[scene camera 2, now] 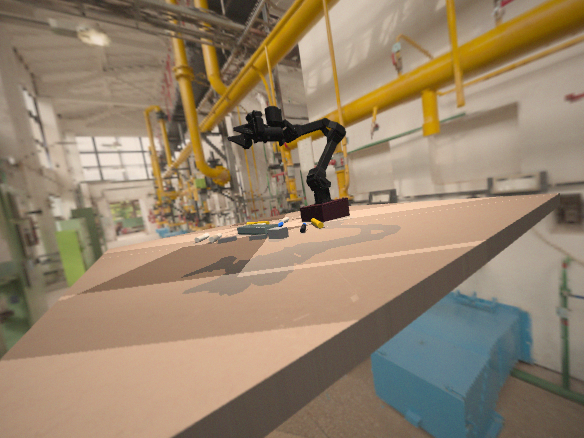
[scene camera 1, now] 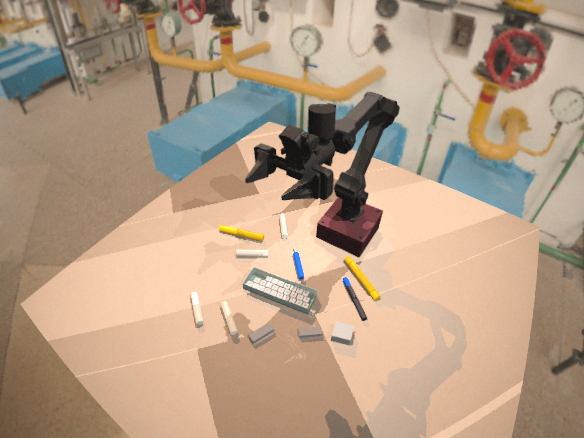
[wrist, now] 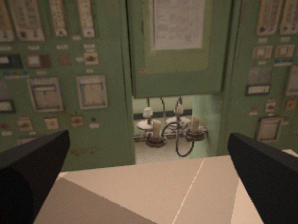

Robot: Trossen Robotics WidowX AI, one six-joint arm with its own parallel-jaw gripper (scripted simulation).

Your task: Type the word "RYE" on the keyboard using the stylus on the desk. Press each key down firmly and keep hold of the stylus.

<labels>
my gripper: scene camera 2; scene camera 1; wrist 150,138
same spot on my gripper: (scene camera 2: 250,128) = (scene camera 1: 307,185)
</labels>
